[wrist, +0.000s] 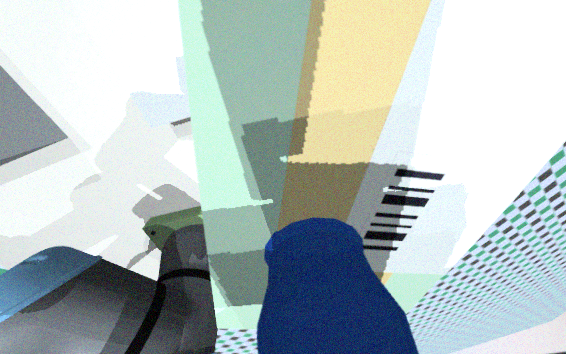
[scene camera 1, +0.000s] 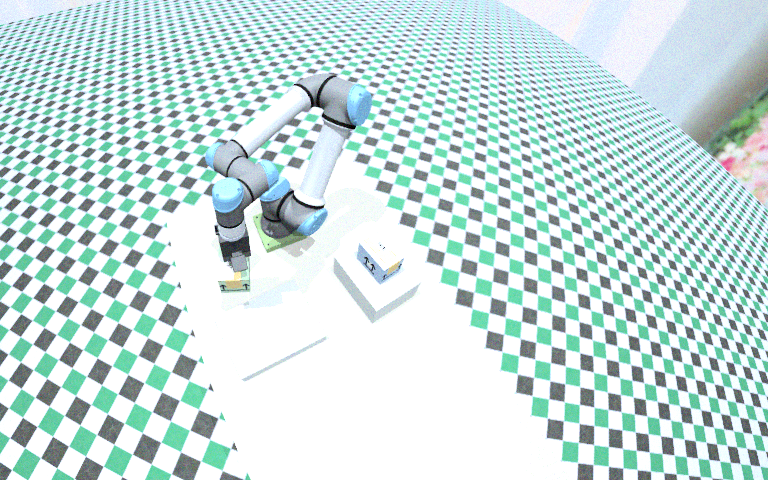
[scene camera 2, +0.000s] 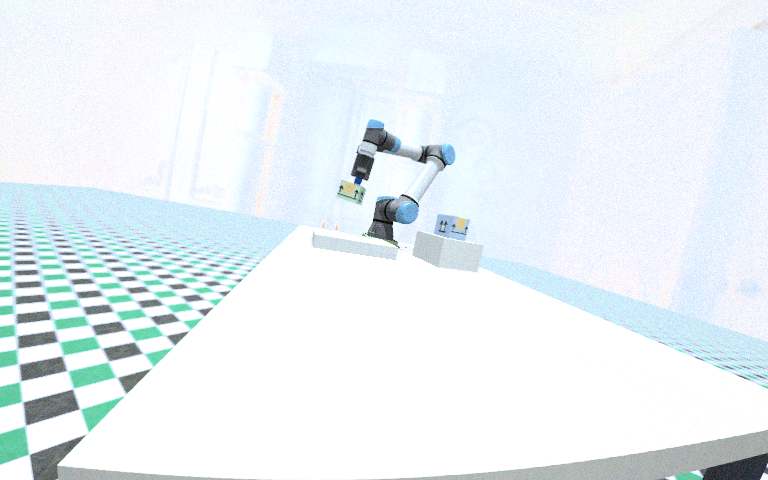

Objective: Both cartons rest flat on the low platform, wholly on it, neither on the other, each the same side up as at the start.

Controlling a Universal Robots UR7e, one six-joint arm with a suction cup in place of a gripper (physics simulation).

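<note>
A pale green carton with a yellow strip hangs in the air from my suction cup, which is on its top face. Its printed arrows point up. In scene camera 2 it shows well above the left part of the low white platform; whether it is straight over it I cannot tell. The platform's top blends into the white table in scene camera 1. A blue carton rests upright on a taller white block, apart from my gripper.
The taller block stands to the right of the low platform on the white table. The arm's base stands on a green plate behind them. Small orange objects show behind the low platform.
</note>
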